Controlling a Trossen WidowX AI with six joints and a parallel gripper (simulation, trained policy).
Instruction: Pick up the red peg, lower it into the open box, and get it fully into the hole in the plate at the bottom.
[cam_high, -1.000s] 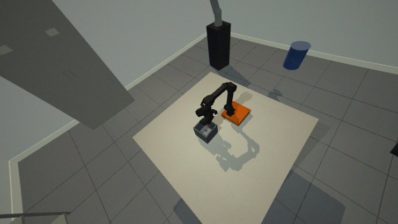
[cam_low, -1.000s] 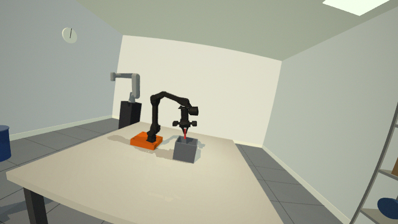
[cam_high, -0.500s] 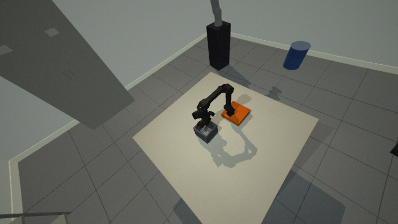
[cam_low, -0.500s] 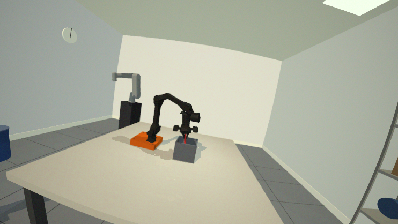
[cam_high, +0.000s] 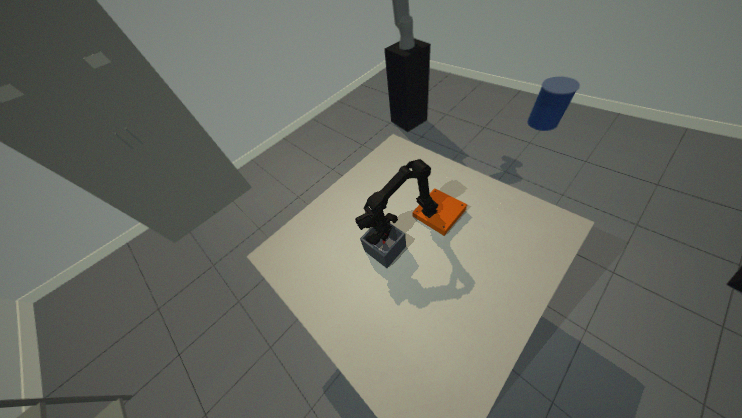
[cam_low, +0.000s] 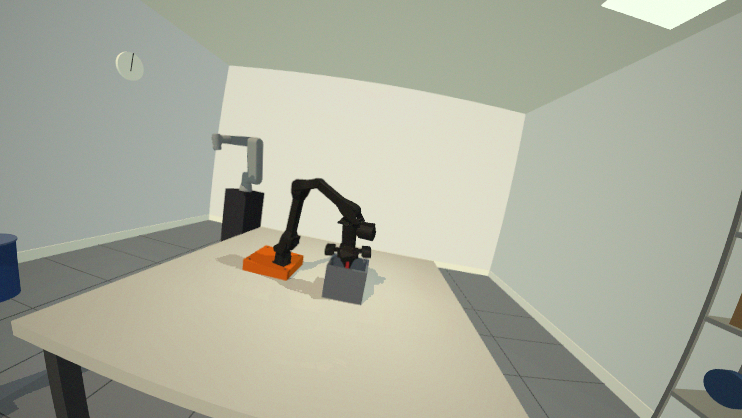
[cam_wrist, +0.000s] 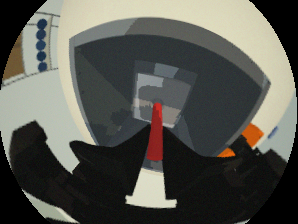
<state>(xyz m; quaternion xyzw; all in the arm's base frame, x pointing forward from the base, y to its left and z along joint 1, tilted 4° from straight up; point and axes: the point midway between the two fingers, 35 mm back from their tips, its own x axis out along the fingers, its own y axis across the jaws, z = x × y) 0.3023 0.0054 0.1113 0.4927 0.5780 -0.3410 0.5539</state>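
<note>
Right now the red peg is 10 mm to the right of my gripper tip. Round my gripper tip: plate (60 mm below, 10 mm to the right, 10 mm ahead).
</note>
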